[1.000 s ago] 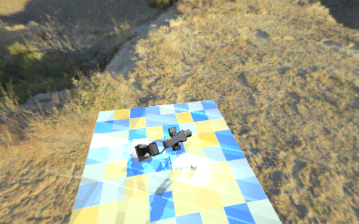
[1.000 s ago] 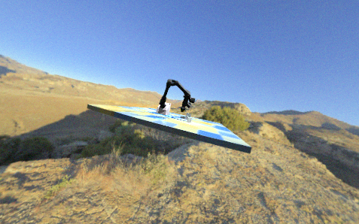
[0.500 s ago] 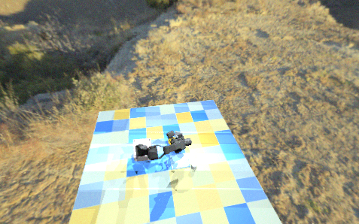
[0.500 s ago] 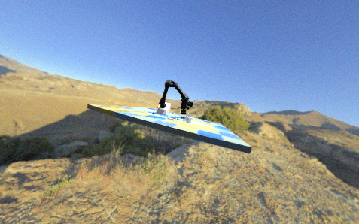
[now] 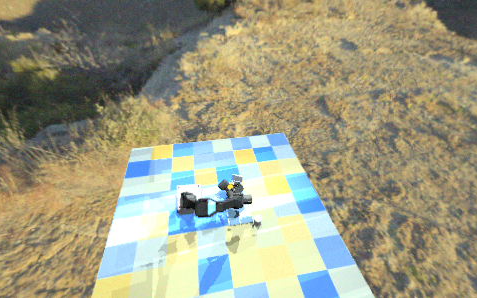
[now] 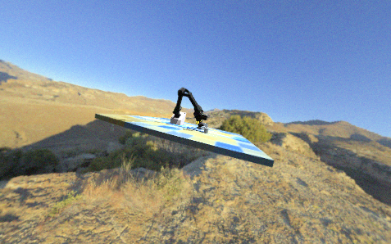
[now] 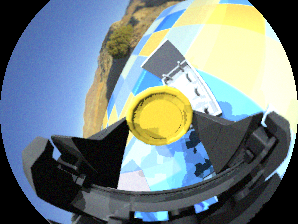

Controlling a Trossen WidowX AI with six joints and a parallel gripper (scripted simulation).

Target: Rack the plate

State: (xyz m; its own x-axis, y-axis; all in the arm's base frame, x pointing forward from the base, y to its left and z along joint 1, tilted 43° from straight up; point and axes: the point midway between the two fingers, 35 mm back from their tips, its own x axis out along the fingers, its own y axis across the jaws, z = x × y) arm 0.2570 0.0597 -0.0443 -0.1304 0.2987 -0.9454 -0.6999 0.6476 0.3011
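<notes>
Now: the dish rack 50 mm below my gripper tip, 40 mm to the left of it and 40 mm ahead of it. The rest, counted from my gripper tip: plate (10 mm to the right); then white cylinder (210 mm to the right, 170 mm ahead, 50 mm below).
</notes>
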